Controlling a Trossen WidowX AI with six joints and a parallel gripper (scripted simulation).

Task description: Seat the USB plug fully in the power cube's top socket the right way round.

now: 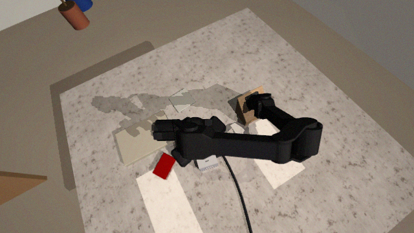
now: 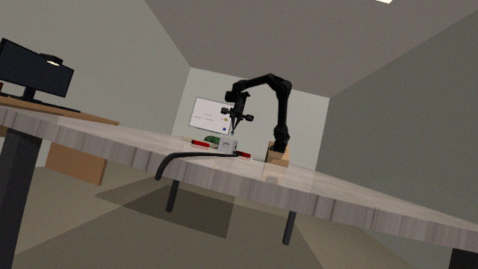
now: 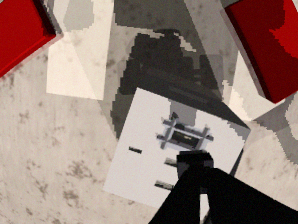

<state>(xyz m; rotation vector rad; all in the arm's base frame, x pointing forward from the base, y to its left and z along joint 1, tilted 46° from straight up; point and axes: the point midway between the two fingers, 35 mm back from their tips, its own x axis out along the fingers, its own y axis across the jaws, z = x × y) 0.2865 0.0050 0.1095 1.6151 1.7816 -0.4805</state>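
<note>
Right now my gripper tip is 2 cm above the USB plug. From my gripper tip the other things lie so: beige pad 21 cm ahead, 20 cm to the right, 12 cm below.
</note>
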